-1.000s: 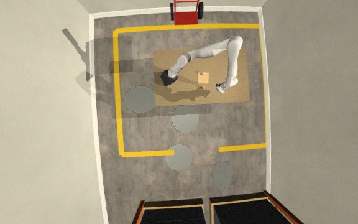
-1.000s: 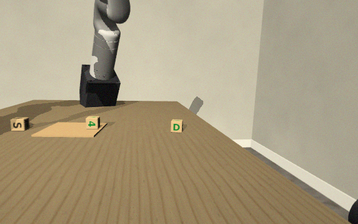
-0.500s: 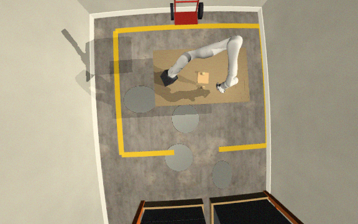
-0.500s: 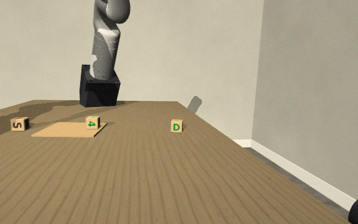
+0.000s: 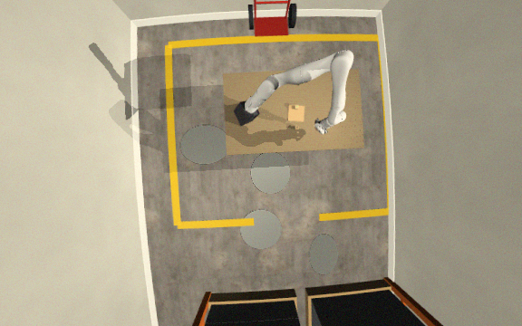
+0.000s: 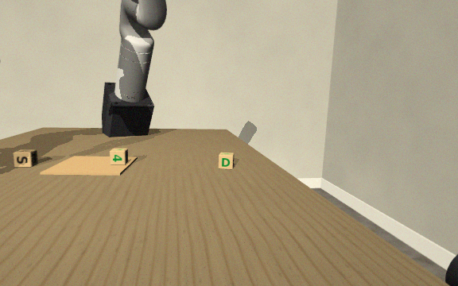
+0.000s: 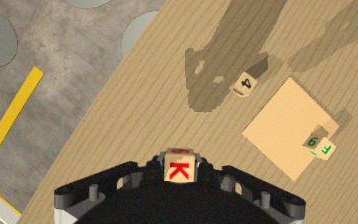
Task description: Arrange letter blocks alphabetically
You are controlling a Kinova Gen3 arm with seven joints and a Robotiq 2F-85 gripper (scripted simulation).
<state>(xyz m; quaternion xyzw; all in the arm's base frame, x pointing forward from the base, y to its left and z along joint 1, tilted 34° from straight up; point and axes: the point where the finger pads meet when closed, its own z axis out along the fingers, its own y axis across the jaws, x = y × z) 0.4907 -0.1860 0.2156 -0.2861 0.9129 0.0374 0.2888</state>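
My gripper is now 160 mm past the tan mat, 140 mm to the right of it and 110 mm above it.
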